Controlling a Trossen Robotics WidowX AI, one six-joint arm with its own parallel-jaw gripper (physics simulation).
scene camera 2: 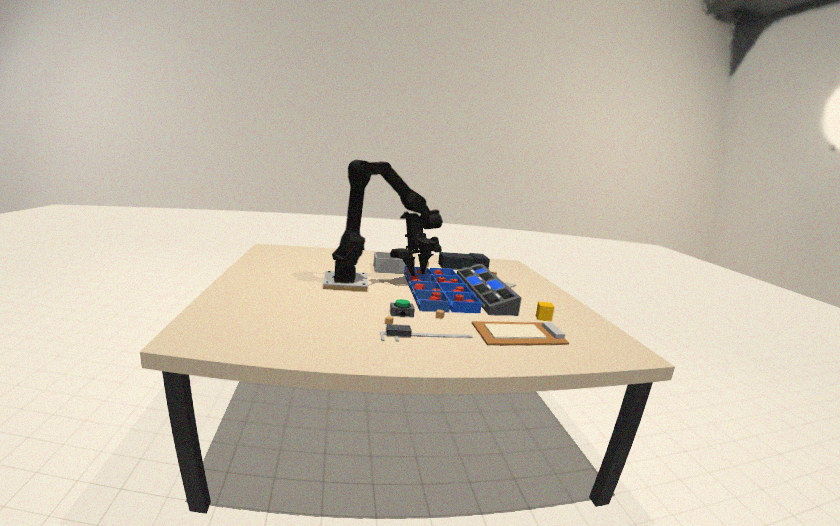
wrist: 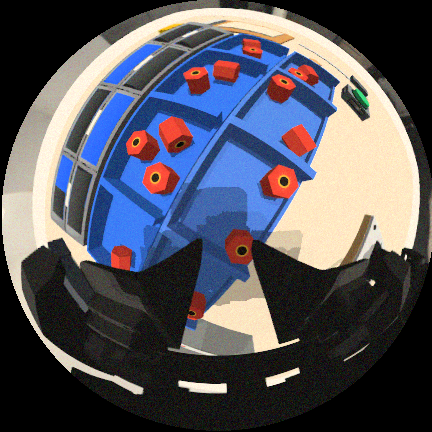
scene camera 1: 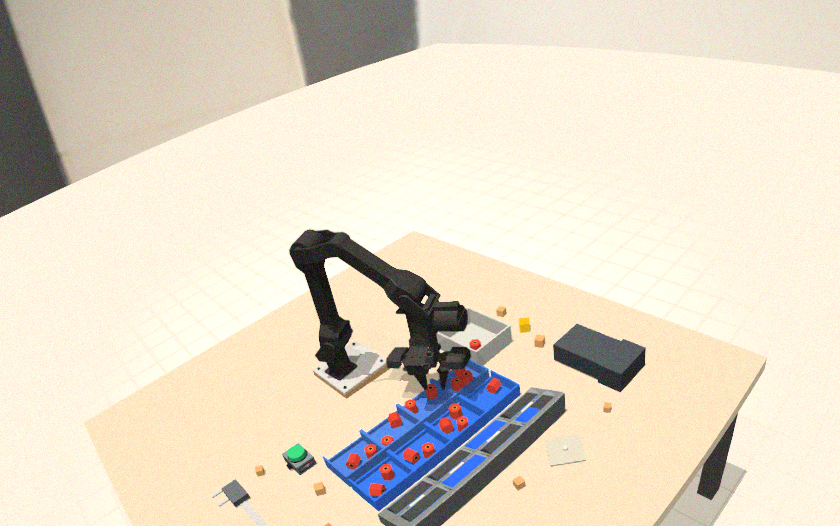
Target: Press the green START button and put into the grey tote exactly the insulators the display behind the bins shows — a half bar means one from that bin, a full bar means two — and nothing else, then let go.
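Seen in the pictures: gripper, fingertip midpoint: (scene camera 2: 418, 275) (wrist: 226, 244) (scene camera 1: 434, 389); arm's base at its link origin: (scene camera 2: 343, 279) (wrist: 372, 261) (scene camera 1: 341, 369).
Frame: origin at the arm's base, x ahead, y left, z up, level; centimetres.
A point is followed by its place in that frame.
My gripper (scene camera 1: 434, 388) @(x 26.6, y 6.8, z 1.0 cm) (scene camera 2: 418, 273) @(x 26.6, y 6.8, z 1.0 cm) (wrist: 226, 244) @(x 26.6, y 6.8, z 1.0 cm) is open, its fingers partly spread around a red insulator (scene camera 1: 431, 390) @(x 26.1, y 6.2, z 0.9 cm) (wrist: 240, 246) @(x 25.5, y 6.5, z 0.9 cm) in the near row of the blue bins (scene camera 1: 433, 462) (scene camera 2: 464, 306) (wrist: 235, 165). The fingers hold nothing; whether they touch it is unclear. Other insulators lie in the bins. One red insulator (scene camera 1: 474, 343) @(x 23.7, y 25.2, z 0.8 cm) lies in the grey tote (scene camera 1: 495, 346) @(x 28.9, y 27.1, z 0.5 cm) (scene camera 2: 388, 263) @(x 18.2, y 21.2, z 1.5 cm). The display (scene camera 1: 561, 405) @(x 54.6, y 17.2, z 0.9 cm) (scene camera 2: 505, 306) @(x 46.1, y -26.9, z 0.7 cm) behind the bins shows one short blue bar (scene camera 1: 527, 415) @(x 51.7, y 8.5, z 4.0 cm) (wrist: 63, 172) @(x 49.5, y 9.1, z 3.2 cm) and two long ones. The green START button (scene camera 1: 296, 453) @(x 15.8, y -26.7, z 1.8 cm) (scene camera 2: 402, 303) @(x 14.4, y -28.2, z 1.5 cm) (wrist: 360, 98) stands beside the bins.
A dark block (scene camera 1: 598, 356) @(x 54.7, y 33.4, z 2.9 cm) (scene camera 2: 463, 260) @(x 51.3, y 31.4, z 1.9 cm) stands beyond the tote. A yellow cube (scene camera 1: 524, 324) @(x 29.9, y 38.4, z 0.3 cm) and small orange cubes lie around. A caliper-like tool (scene camera 1: 235, 493) @(x 12.0, y -42.5, z -0.3 cm) (scene camera 2: 398, 330) @(x 10.6, y -44.2, z -0.4 cm) and a clipboard (scene camera 2: 514, 330) @(x 42.5, y -42.6, z -1.1 cm) lie past the button. A thin plate (scene camera 1: 564, 455) @(x 61.7, y 7.2, z -1.6 cm) lies behind the display.
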